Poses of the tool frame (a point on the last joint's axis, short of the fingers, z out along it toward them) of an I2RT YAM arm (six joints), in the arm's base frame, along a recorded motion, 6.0 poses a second.
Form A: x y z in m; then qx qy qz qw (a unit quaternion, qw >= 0).
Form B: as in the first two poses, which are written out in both.
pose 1, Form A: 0.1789 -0.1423 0.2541 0.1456 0.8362 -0.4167 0.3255
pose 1, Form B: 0.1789 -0.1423 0.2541 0.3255 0.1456 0.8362 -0.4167
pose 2, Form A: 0.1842 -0.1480 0.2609 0.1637 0.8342 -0.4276 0.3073
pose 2, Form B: 0.1842 -0.1480 0.2609 0.3073 0.1637 0.8342 -0.4276
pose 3, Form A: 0.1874 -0.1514 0.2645 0.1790 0.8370 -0.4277 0.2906
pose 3, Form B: 0.1874 -0.1514 0.2645 0.2906 0.1790 0.8370 -0.4277
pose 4, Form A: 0.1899 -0.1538 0.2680 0.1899 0.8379 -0.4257 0.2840
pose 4, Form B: 0.1899 -0.1538 0.2680 0.2840 0.1899 0.8379 -0.4257
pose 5, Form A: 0.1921 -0.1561 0.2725 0.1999 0.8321 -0.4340 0.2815
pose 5, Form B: 0.1921 -0.1561 0.2725 0.2815 0.1999 0.8321 -0.4340
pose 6, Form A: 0.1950 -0.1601 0.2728 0.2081 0.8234 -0.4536 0.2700
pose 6, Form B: 0.1950 -0.1601 0.2728 0.2700 0.2081 0.8234 -0.4536
